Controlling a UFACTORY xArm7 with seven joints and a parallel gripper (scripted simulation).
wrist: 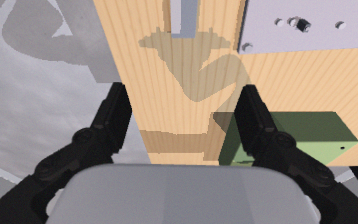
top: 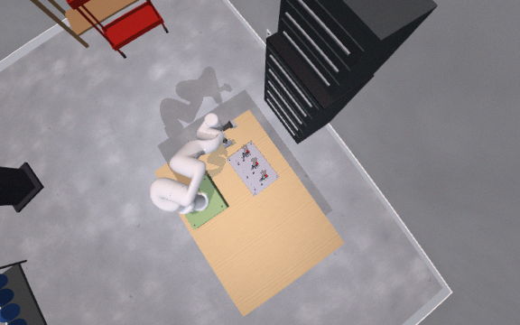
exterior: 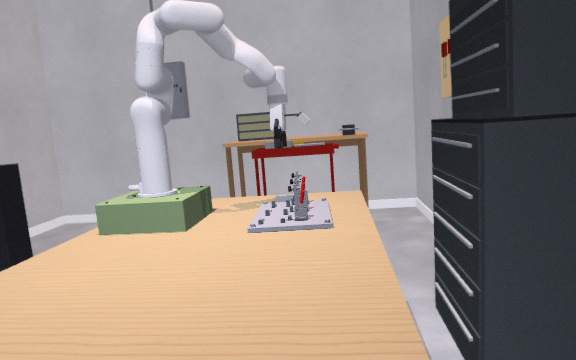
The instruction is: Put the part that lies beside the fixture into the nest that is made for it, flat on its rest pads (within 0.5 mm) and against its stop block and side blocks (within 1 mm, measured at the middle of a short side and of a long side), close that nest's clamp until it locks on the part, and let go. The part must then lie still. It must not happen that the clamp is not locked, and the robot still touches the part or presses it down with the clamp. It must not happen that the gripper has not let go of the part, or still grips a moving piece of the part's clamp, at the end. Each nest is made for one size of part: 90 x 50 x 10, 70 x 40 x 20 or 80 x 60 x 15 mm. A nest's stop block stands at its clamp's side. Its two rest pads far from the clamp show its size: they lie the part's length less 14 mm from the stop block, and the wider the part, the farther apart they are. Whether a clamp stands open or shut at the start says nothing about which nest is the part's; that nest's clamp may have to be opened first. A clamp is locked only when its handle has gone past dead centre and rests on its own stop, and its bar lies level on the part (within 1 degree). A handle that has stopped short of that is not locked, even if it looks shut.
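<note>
Now: the grey part 20 cm below my hand. Also, from my hand: grey fixture plate (27 cm to the right, 21 cm below).
</note>
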